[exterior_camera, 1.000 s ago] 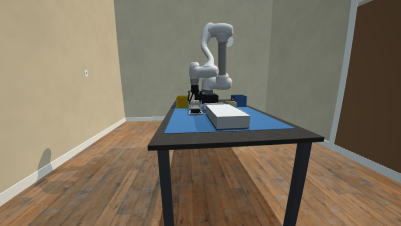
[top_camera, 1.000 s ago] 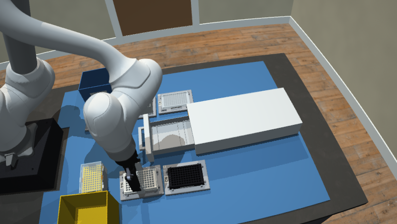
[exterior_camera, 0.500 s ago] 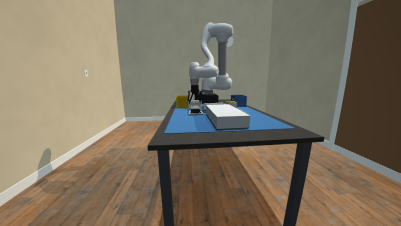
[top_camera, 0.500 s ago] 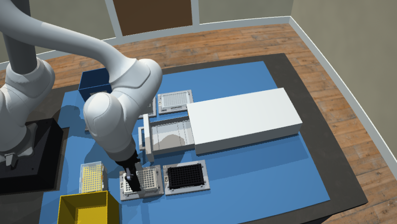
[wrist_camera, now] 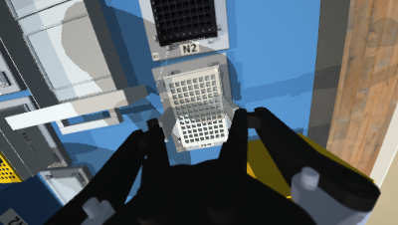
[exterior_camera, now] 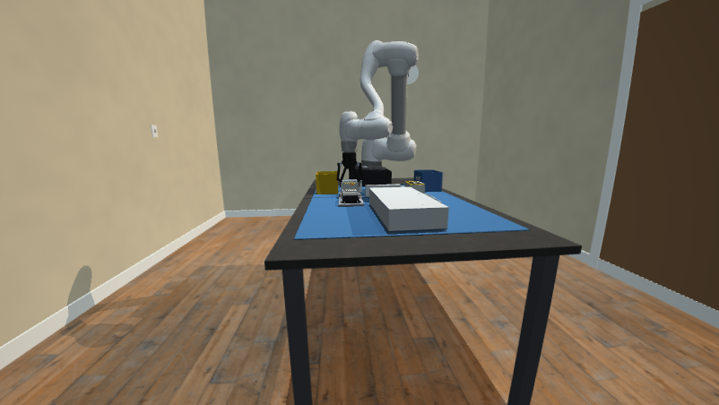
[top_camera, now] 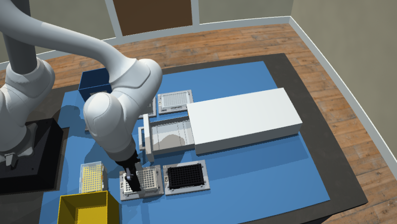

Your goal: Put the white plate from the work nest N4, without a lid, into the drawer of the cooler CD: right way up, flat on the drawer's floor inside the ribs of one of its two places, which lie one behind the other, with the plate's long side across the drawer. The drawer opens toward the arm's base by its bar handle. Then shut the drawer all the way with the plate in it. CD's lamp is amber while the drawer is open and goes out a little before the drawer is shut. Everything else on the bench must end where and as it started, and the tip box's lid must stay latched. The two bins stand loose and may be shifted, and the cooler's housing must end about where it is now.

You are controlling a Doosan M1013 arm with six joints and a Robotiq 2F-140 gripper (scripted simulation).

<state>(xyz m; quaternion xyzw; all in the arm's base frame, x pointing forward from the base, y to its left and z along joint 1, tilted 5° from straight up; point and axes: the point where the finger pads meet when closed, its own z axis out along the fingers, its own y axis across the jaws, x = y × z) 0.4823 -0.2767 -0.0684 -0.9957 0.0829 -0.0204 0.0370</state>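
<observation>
My gripper is now 19 cm short of the drawer, 15 cm to the right of it and 2 cm above it. From my hand the other things lie so: tip box (18 cm behind, 6 cm to the left); white plate (2 cm below); black plate (16 cm ahead, 4 cm to the right, 3 cm below).
</observation>
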